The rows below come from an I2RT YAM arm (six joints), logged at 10 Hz.
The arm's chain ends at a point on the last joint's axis. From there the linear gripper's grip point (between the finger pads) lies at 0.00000 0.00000 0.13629 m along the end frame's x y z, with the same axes.
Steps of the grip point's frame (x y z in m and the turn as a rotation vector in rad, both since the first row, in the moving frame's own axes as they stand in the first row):
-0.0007 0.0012 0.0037 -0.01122 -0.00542 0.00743
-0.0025 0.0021 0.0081 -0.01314 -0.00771 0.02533
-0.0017 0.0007 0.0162 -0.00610 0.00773 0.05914
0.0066 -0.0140 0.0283 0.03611 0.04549 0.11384
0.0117 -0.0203 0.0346 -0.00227 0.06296 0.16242
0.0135 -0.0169 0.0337 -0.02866 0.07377 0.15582
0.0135 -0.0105 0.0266 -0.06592 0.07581 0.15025
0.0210 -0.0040 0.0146 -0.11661 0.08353 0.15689
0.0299 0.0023 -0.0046 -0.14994 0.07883 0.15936
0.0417 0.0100 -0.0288 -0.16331 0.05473 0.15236
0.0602 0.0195 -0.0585 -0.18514 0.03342 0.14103
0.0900 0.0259 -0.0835 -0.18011 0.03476 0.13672
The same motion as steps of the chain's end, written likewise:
0.0000 -0.0003 0.0037 -0.01122 -0.00542 0.00743
-0.0014 0.0003 0.0081 -0.01314 -0.00771 0.02533
-0.0027 -0.0002 0.0162 -0.00610 0.00773 0.05914
0.0001 -0.0094 0.0285 0.03611 0.04549 0.11384
0.0032 -0.0213 0.0349 -0.00227 0.06296 0.16242
0.0038 -0.0216 0.0341 -0.02866 0.07377 0.15582
0.0039 -0.0202 0.0273 -0.06592 0.07581 0.15025
0.0109 -0.0207 0.0160 -0.11661 0.08353 0.15689
0.0209 -0.0188 -0.0027 -0.14994 0.07883 0.15936
0.0360 -0.0126 -0.0268 -0.16331 0.05473 0.15236
0.0575 -0.0058 -0.0561 -0.18514 0.03342 0.14103
0.0870 0.0012 -0.0812 -0.18011 0.03476 0.13672

